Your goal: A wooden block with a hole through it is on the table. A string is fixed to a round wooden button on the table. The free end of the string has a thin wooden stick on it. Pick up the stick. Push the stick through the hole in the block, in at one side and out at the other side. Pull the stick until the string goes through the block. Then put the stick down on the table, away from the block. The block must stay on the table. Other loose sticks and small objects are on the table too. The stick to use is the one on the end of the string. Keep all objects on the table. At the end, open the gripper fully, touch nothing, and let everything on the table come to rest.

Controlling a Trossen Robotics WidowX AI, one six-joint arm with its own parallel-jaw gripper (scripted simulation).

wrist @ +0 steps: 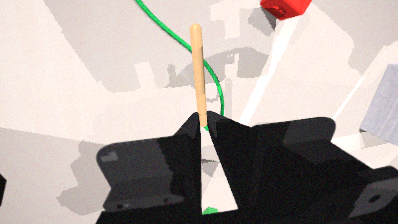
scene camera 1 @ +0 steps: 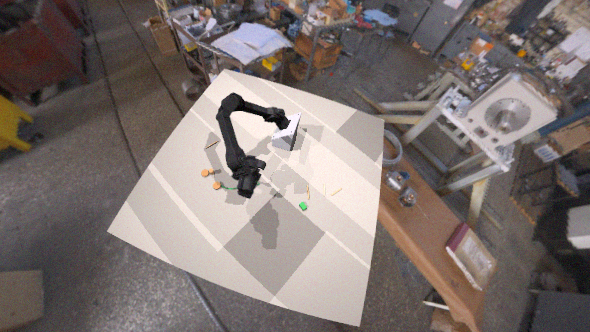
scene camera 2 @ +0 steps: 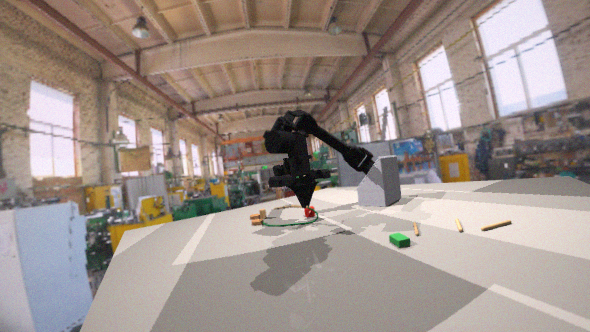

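Note:
My gripper is visible at (scene camera 2: 305,207) and at (wrist: 202,116).

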